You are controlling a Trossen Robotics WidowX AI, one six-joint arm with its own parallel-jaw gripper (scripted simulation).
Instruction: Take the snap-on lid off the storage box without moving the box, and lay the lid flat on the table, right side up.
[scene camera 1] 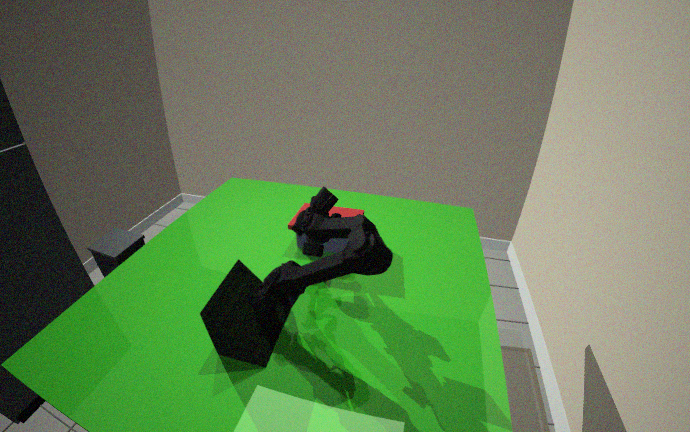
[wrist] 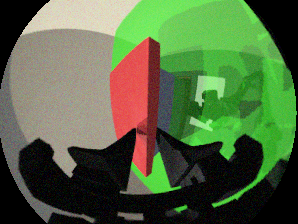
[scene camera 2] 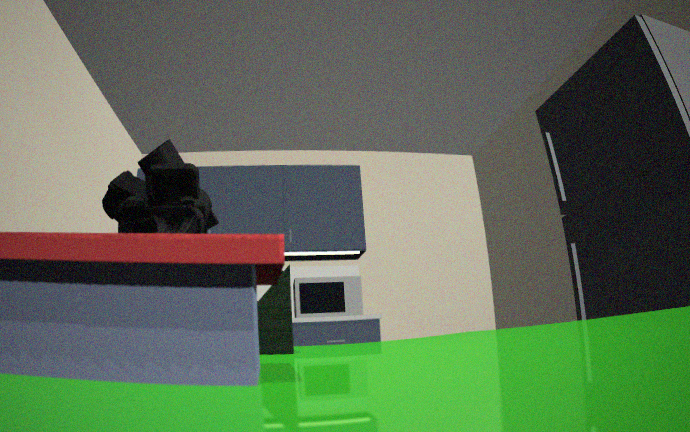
I see my gripper (wrist: 145,130), a red lid (wrist: 134,83) and a storage box (scene camera 2: 190,324).
The storage box also shows in the wrist view (wrist: 166,88).
